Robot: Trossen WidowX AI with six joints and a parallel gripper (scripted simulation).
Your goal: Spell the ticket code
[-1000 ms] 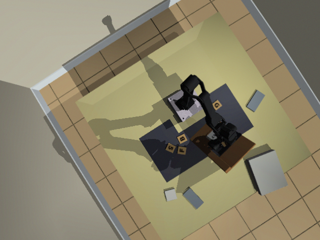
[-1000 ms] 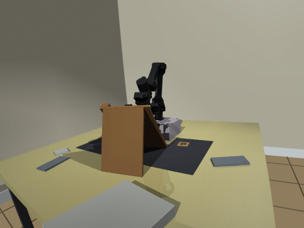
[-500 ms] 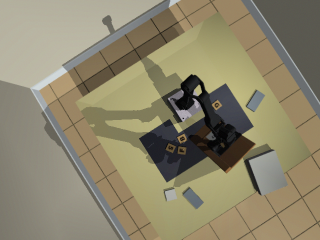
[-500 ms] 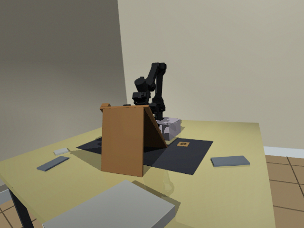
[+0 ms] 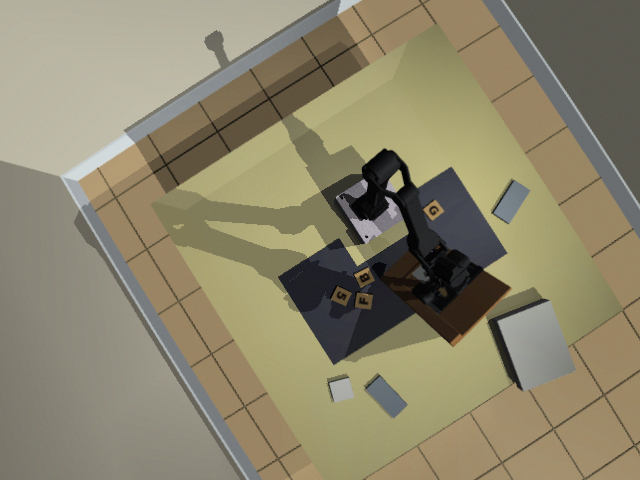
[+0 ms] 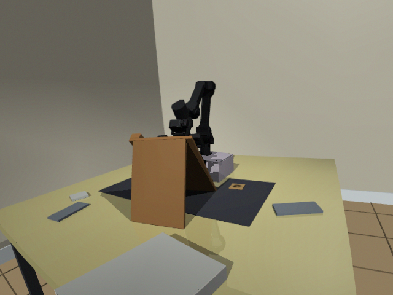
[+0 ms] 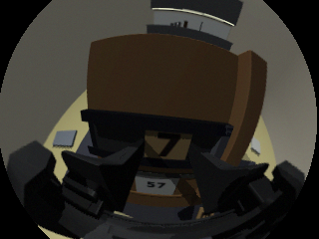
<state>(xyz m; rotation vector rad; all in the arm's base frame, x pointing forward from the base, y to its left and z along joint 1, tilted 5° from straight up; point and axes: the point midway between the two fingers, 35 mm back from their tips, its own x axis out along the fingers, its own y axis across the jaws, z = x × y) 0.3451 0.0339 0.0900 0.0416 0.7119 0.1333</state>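
Now: gripper tip 6 cm past the white ticket and 8 cm above it. The rest, counted from my gripper tip: dark mat: 17 cm behind, 5 cm to the right, 18 cm below; small white block: 11 cm ahead, 50 cm to the right, 17 cm below; large grey box: 41 cm ahead, 16 cm to the left, 16 cm below.
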